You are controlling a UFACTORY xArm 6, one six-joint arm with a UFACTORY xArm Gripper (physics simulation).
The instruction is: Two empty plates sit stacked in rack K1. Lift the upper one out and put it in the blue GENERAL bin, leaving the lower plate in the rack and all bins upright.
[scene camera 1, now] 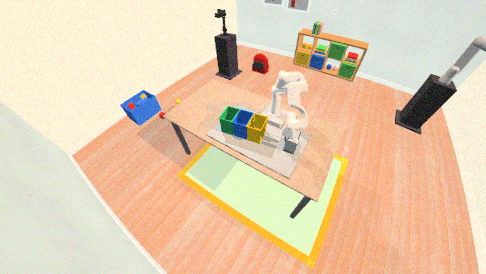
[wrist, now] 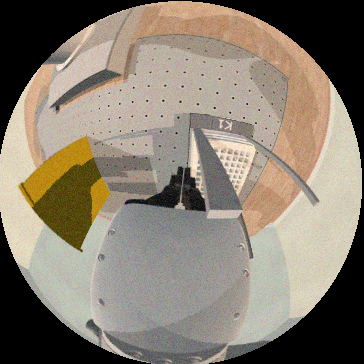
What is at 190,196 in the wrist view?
My gripper.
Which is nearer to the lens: the pale plate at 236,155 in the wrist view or the yellow bin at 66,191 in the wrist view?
The pale plate.
